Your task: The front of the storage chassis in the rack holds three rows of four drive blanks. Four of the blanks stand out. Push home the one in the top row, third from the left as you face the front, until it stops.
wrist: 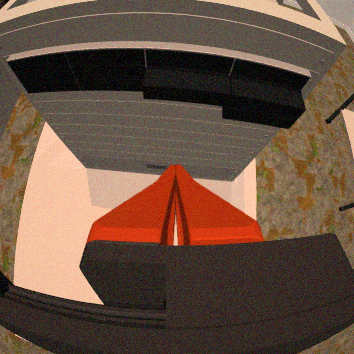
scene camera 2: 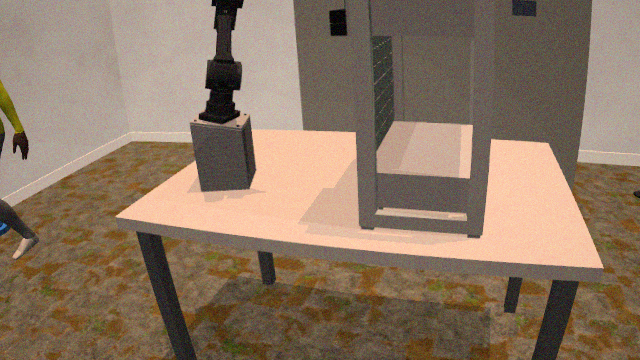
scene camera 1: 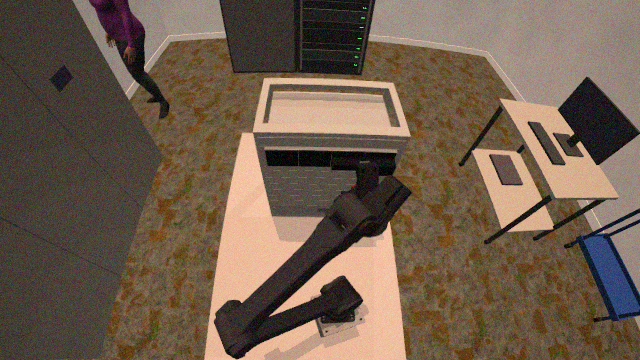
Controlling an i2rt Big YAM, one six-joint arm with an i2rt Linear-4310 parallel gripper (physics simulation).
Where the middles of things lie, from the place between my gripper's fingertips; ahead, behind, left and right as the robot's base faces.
Right now the rack (scene camera 2: 441, 167) is 31 cm ahead of my hand, 29 cm below it and 5 cm to the left of it.
